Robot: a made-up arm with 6 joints. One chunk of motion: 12 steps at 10 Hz.
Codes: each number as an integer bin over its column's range. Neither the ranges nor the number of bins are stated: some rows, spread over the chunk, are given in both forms.
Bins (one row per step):
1: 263 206 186 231 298 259
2: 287 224 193 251 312 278
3: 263 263 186 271 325 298
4: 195 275 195 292 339 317
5: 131 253 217 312 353 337
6: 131 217 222 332 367 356
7: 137 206 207 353 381 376
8: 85 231 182 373 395 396
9: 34 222 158 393 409 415
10: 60 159 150 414 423 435
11: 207 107 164 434 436 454
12: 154 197 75 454 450 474
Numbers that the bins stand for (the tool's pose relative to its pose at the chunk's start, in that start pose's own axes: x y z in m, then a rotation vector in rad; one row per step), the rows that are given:
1: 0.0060 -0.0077 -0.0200 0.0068 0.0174 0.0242
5: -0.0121 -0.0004 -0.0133 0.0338 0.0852 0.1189
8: -0.0184 -0.0038 -0.0208 0.0541 0.1370 0.1905
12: -0.0089 -0.0092 -0.0439 0.0810 0.2048 0.2851
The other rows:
2: 0.0093 -0.0049 -0.0185 0.0135 0.0347 0.0473
3: 0.0060 0.0012 -0.0200 0.0202 0.0507 0.0716
4: -0.0033 0.0031 -0.0180 0.0271 0.0679 0.0946
6: -0.0121 -0.0060 -0.0122 0.0405 0.1025 0.1419
7: -0.0112 -0.0077 -0.0154 0.0474 0.1197 0.1662
9: -0.0253 -0.0052 -0.0260 0.0607 0.1542 0.2135
10: -0.0218 -0.0151 -0.0277 0.0677 0.1715 0.2378
11: -0.0016 -0.0232 -0.0247 0.0744 0.1875 0.2608

